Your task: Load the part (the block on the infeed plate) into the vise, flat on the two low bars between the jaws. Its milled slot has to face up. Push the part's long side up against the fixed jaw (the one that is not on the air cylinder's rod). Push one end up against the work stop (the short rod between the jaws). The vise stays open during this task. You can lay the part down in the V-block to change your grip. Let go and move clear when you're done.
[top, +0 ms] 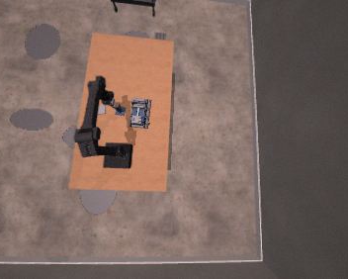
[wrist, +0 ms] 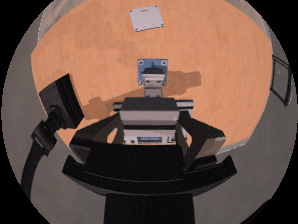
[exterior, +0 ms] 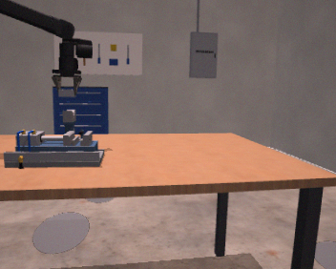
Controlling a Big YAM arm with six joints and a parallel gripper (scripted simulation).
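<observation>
Now: the vise 19 cm to the right of my hand, 19 cm below it and 2 cm ahead of it. Also, from my hand: grey part: 1 cm above.
</observation>
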